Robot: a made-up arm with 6 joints.
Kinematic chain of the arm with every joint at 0, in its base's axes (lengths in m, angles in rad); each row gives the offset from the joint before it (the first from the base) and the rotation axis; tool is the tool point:
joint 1: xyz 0 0 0.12 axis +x
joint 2: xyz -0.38 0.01 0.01 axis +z
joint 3: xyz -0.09 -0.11 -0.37 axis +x
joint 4: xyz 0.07 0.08 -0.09 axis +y
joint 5: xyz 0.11 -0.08 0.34 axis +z
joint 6: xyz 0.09 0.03 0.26 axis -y
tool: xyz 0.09 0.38 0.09
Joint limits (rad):
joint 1: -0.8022..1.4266
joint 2: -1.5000..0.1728
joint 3: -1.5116..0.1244
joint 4: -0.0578..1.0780
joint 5: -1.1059..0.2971
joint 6: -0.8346..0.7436
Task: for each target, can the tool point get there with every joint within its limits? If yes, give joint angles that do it. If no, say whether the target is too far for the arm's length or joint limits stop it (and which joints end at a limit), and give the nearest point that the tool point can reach.
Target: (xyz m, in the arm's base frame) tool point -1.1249 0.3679 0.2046
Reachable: no: joint limits stop it (at a limit: joint 2, joint 4, joint 5, joint 6) | nearest point -0.4504 0.5161 0.2387 | short by 0.691 m
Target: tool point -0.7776 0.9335 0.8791
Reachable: no: joint limits stop it (at a limit: joint 1, joint 2, joint 4, joint 5, joint 6) | nearest point -0.4631 0.7455 0.6144 | short by 0.452 m
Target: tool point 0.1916 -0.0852 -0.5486
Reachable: yes | joints 0.6666 -1.0869 -0.6287 0.7634 -0.1315 -0.2793
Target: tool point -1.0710 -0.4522 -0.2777
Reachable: no: joint limits stop it (at a limit: joint 2, joint 3, joint 4, joint 5, joint 6) | nearest point -0.7489 -0.6564 -0.4573 | short by 0.422 m
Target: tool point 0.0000 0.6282 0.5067
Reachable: yes | joints 1.2163 0.0455 -1.0780 0.1653 -0.0663 0.0053
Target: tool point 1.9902 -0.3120 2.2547
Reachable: no: too far | nearest point 0.2558 0.1933 0.5100 | short by 2.511 m
